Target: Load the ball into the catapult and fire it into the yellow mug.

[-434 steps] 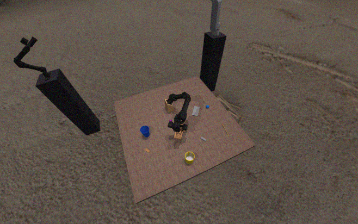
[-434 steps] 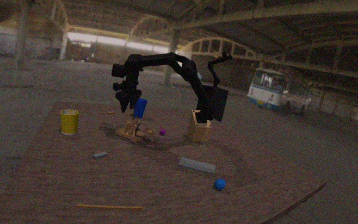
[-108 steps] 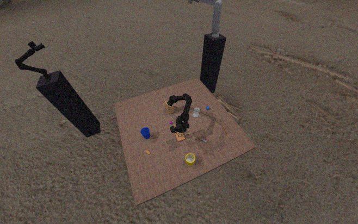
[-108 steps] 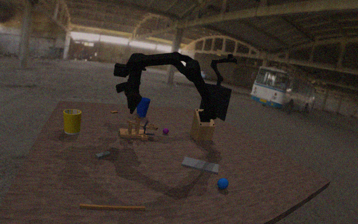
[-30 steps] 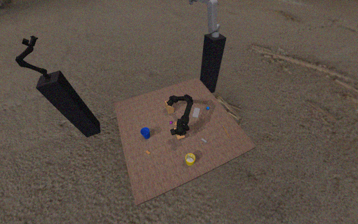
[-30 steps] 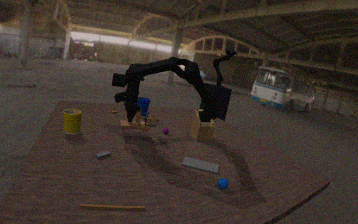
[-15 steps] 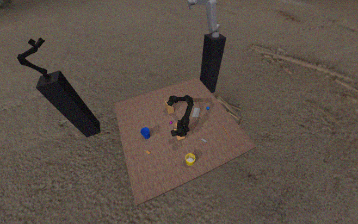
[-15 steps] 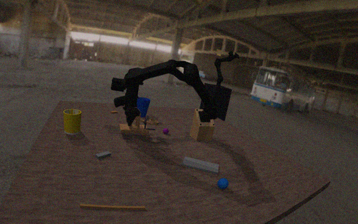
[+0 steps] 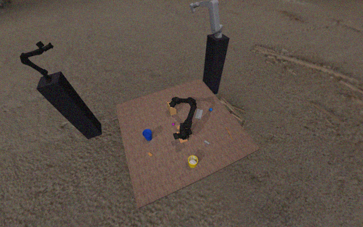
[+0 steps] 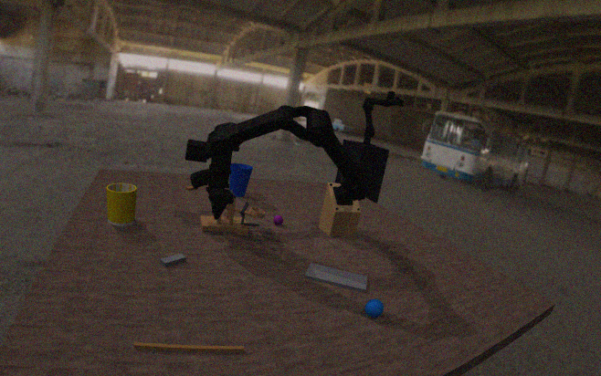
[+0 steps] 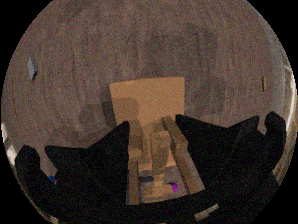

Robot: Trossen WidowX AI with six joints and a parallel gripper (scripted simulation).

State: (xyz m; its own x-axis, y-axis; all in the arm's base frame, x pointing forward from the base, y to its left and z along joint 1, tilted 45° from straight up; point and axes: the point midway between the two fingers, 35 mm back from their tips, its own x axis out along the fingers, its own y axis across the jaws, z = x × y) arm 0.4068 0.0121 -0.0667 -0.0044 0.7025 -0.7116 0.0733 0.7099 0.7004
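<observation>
The small purple ball is 22 cm behind my gripper tip, 2 cm to the right of it and 2 cm below it. The rest, counted from my gripper tip: yellow mug: 28 cm ahead, 3 cm to the right, 1 cm below; then small grey block: 14 cm ahead, 21 cm to the left, 3 cm below; then catapult: 7 cm behind, 3 cm to the left, 2 cm above.
</observation>
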